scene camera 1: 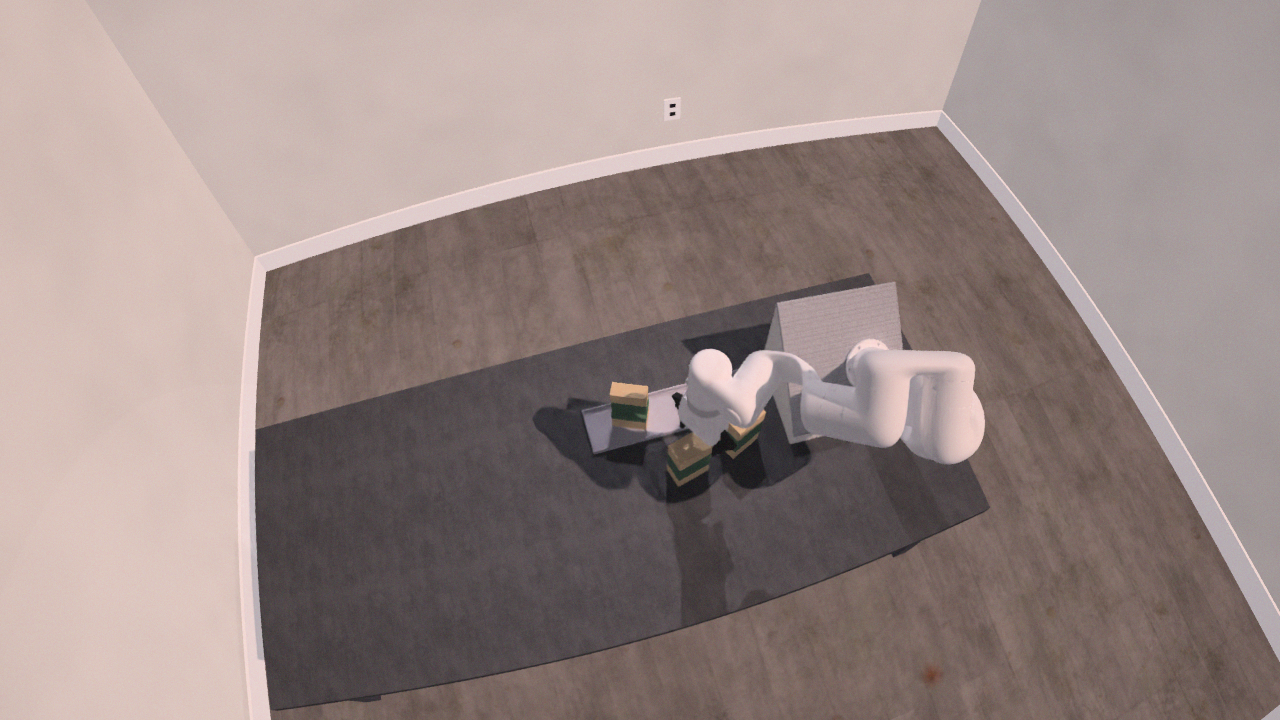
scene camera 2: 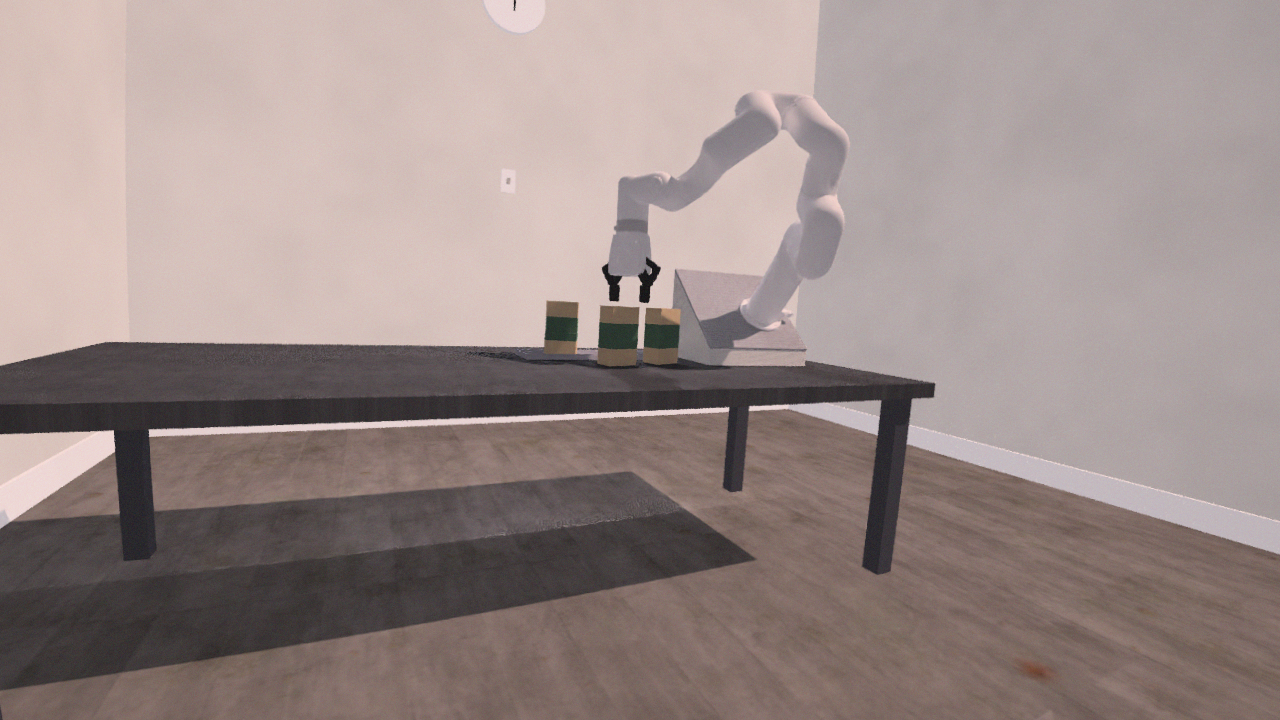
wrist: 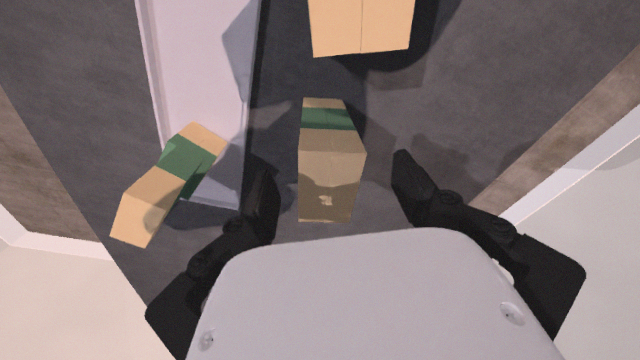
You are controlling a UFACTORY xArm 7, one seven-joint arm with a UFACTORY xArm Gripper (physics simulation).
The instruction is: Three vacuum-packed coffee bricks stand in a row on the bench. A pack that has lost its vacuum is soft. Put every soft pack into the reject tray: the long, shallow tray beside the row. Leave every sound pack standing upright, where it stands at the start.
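Places are measured from the arm's base along level axes (x back, y down, z right), in metres.
Where they show: gripper, fingertip midpoint: (scene camera 1: 701,437) (scene camera 2: 628,301) (wrist: 332,176); arm's base, link origin: (scene camera 2: 759,315).
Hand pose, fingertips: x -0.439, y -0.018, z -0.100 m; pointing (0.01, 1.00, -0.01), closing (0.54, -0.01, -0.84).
Note:
Each offset is from my fingertips to the top centre of the thing. Level surfaces: height alone.
Three tan coffee packs with green bands stand upright. One pack @(dx -0.128, dy +0.009, dz +0.147 m) (scene camera 1: 629,409) (scene camera 2: 561,327) (wrist: 172,172) stands in the far-left end of the long, shallow reject tray @(dx -0.027, dy +0.138, dz +0.148 m) (scene camera 1: 608,440) (scene camera 2: 529,356) (wrist: 200,65). The middle pack @(dx -0.025, dy +0.012, dz -0.009 m) (scene camera 1: 688,460) (scene camera 2: 618,335) (wrist: 330,165) stands on the bench beside the tray; its top is partly shaded and bears a small pale mark. The third pack @(dx +0.108, dy +0.012, dz +0.037 m) (scene camera 1: 744,435) (scene camera 2: 662,335) (wrist: 361,25) stands nearer the robot base, partly hidden by the arm in scene camera 1. My gripper (scene camera 2: 629,297) (wrist: 332,176) is open and empty, its fingertips above pack height, with the middle pack between them in the wrist view.
The dark bench @(dy +0.152 m) (scene camera 1: 447,537) (scene camera 2: 313,380) carries everything. The sloped grey-white base block (scene camera 1: 836,320) (scene camera 2: 742,308) stands at the right, beyond the third pack. The white arm (scene camera 1: 845,407) (scene camera 2: 742,134) reaches over from it and covers part of the tray in scene camera 1.

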